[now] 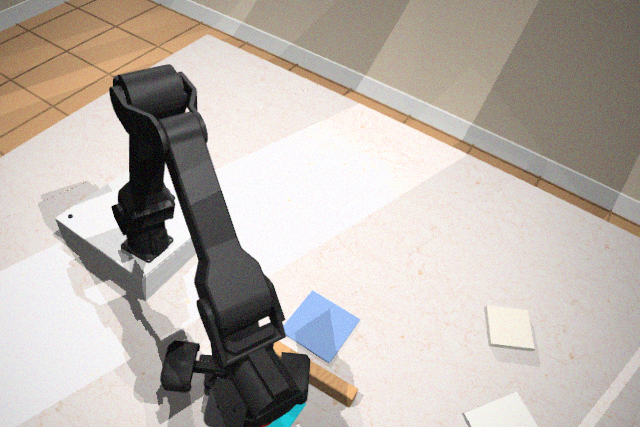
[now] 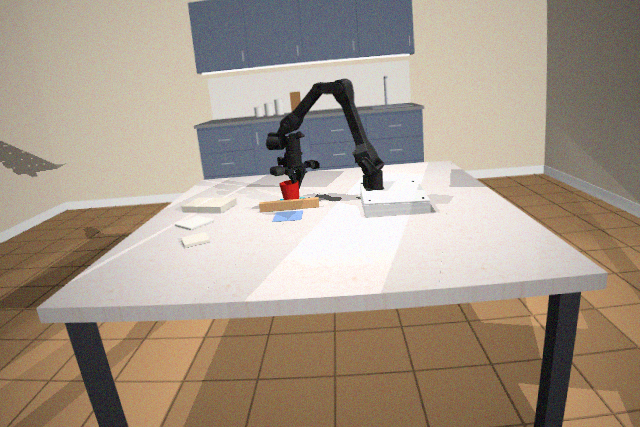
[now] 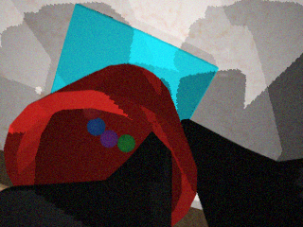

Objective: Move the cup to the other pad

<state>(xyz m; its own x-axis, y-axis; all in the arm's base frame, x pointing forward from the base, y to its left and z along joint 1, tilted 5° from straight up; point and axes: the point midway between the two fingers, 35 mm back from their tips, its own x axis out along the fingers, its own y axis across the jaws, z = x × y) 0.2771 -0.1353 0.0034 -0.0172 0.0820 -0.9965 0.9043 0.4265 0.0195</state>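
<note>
My gripper tip is now 3 cm to the right of the purple marble, 3 cm short of it and 2 cm above it. The rest, counted from my gripper tip: green marble 3 cm to the left, 2 cm below, 2 cm ahead; then red cup 3 cm ahead, 1 cm to the left; then blue marble 4 cm ahead, 3 cm to the left, 2 cm below.
</note>
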